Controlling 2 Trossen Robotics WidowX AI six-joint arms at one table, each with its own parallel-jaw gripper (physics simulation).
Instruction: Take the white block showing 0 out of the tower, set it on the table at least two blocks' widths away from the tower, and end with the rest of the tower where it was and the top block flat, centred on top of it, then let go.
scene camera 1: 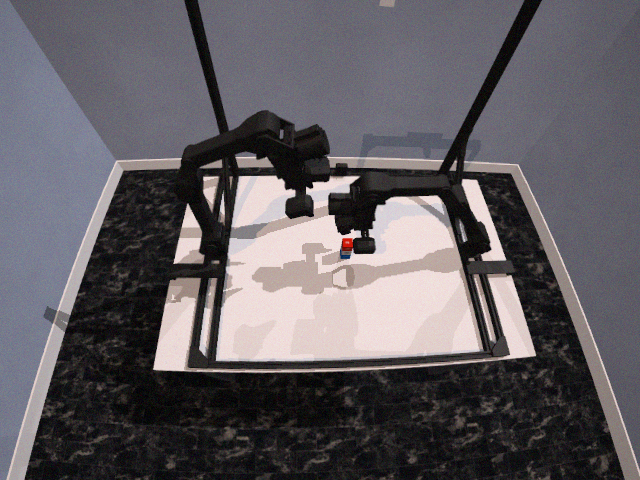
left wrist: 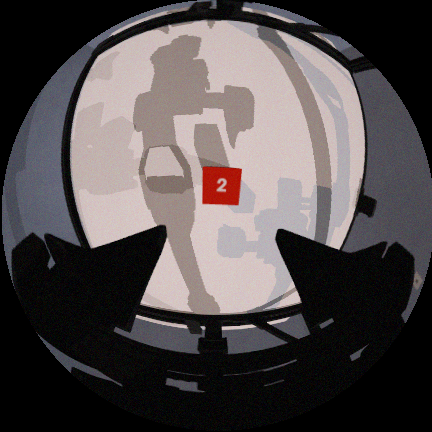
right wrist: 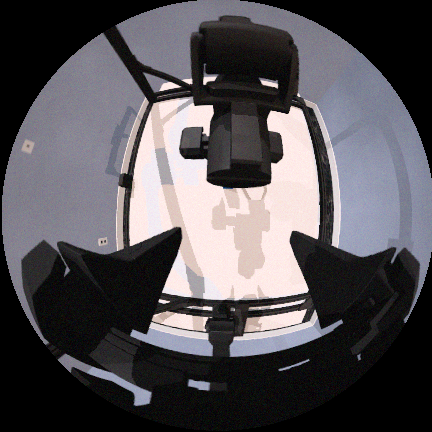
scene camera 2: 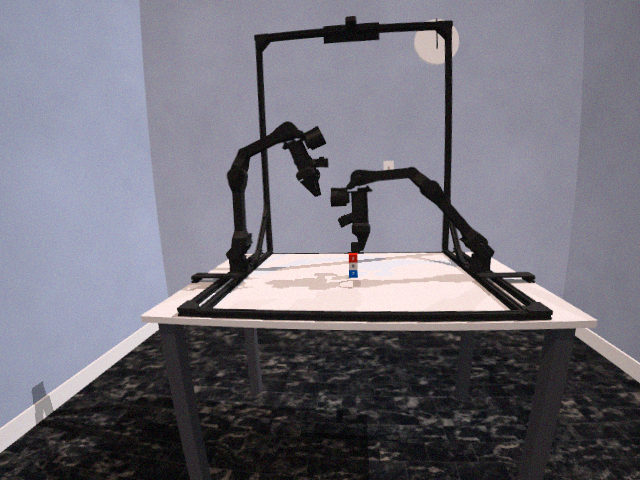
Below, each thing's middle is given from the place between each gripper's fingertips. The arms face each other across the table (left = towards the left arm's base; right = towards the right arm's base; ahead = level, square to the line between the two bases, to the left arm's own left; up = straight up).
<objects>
The red block showing 2 [left wrist: 220, 185] lies 230 mm below my right hand and 120 mm to the left of it.
My left gripper is now 3 cm to the left of the red block showing 2 and 4 cm above it.
</objects>
